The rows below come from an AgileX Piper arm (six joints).
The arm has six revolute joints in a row. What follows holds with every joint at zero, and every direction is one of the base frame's.
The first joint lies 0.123 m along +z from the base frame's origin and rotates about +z.
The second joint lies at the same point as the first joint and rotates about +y.
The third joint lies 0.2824 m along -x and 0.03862 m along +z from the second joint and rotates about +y.
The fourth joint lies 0.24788 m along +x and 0.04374 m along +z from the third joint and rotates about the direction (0.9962, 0, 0.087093).
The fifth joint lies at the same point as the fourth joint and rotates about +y.
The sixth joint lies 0.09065 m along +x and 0.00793 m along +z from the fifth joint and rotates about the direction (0.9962, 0, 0.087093).
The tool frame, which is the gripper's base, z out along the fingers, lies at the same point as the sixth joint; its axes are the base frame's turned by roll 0, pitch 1.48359 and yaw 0 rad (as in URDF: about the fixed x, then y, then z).
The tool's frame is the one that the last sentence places.
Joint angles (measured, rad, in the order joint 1, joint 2, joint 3, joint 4, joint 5, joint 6), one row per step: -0.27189, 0.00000, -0.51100, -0.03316, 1.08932, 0.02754; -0.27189, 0.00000, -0.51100, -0.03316, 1.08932, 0.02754; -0.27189, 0.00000, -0.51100, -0.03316, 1.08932, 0.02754; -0.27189, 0.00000, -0.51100, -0.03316, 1.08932, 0.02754; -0.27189, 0.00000, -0.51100, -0.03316, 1.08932, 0.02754; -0.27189, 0.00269, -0.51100, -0.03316, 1.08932, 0.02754; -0.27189, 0.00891, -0.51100, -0.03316, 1.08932, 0.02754; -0.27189, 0.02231, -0.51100, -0.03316, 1.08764, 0.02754; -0.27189, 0.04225, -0.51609, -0.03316, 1.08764, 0.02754; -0.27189, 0.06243, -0.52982, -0.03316, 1.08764, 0.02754
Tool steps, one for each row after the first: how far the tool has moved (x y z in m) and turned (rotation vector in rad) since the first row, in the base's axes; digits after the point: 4 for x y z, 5 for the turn. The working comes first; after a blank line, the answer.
Tool pose at each row, in the base's axes (x y z in m, rotation vector in rad; the steps are taken from these numbers as rounded here): -0.0078, -0.0006, 0.2781, 0.31060, 2.04345, -0.19053; -0.0078, -0.0006, 0.2781, 0.31060, 2.04345, -0.19053; -0.0078, -0.0006, 0.2781, 0.31060, 2.04345, -0.19053; -0.0078, -0.0006, 0.2781, 0.31060, 2.04345, -0.19053; -0.0078, -0.0006, 0.2781, 0.31060, 2.04345, -0.19053; -0.0074, -0.0007, 0.2781, 0.31095, 2.04612, -0.19029; -0.0065, -0.0010, 0.2782, 0.31176, 2.05229, -0.18973; -0.0044, -0.0015, 0.2784, 0.31321, 2.06394, -0.18867; -0.0019, -0.0022, 0.2799, 0.31514, 2.07868, -0.18731; -0.0002, -0.0027, 0.2837, 0.31598, 2.08508, -0.18672

0.0000, 0.0000, 0.0000, 0.00000, 0.00000, 0.00000; 0.0000, 0.0000, 0.0000, 0.00000, 0.00000, 0.00000; 0.0000, 0.0000, 0.0000, 0.00000, 0.00000, 0.00000; 0.0000, 0.0000, 0.0000, 0.00000, 0.00000, 0.00000; 0.0004, -0.0001, 0.0000, 0.00072, 0.00259, 0.00000; 0.0013, -0.0004, 0.0001, 0.00239, 0.00858, 0.00000; 0.0034, -0.0009, 0.0003, 0.00551, 0.01988, 0.00005; 0.0059, -0.0016, 0.0018, 0.00950, 0.03419, 0.00005; 0.0076, -0.0021, 0.0056, 0.01123, 0.04040, 0.00004
